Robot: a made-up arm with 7 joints. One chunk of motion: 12 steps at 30 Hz.
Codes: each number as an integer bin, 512 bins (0 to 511) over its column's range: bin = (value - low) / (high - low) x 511, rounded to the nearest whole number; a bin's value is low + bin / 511 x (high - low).
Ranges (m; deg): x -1.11..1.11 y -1.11..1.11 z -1.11..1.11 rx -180..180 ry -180..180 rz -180..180
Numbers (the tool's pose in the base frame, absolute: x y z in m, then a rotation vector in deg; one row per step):
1: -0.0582 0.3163 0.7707 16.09 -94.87 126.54
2: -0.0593 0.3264 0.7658 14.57 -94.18 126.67
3: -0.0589 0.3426 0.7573 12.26 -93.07 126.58
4: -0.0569 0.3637 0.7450 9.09 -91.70 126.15
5: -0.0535 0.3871 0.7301 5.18 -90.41 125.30
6: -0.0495 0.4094 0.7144 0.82 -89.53 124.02
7: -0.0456 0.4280 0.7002 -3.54 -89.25 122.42
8: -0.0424 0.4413 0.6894 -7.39 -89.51 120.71
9: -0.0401 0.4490 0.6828 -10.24 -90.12 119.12
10: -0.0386 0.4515 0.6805 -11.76 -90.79 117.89
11: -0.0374 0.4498 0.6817 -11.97 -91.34 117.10
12: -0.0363 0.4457 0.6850 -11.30 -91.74 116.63
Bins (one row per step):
1: 242 328 433 278 121 435
2: 242 331 432 276 122 435
3: 242 334 430 273 123 435
4: 242 339 427 268 125 435
5: 243 345 424 263 127 433
6: 244 350 420 257 128 432
7: 245 354 417 250 129 429
8: 246 357 414 245 128 427
9: 246 359 413 241 128 425
10: 247 359 412 239 127 423
11: 247 359 412 239 126 422
12: 247 358 413 239 125 421

